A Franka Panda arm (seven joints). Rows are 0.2 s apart.
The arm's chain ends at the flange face. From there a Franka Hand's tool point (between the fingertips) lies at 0.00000 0.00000 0.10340 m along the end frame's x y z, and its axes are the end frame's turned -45 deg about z.
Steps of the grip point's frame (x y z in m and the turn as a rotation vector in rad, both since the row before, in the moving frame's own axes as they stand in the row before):
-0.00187 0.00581 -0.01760 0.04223 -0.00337 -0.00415
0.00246 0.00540 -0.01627 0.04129 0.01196 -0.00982
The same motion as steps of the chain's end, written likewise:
0.00612 0.00826 -0.01751 0.02748 -0.03224 -0.00415
0.00772 0.00596 -0.01617 0.03765 -0.02074 -0.00982

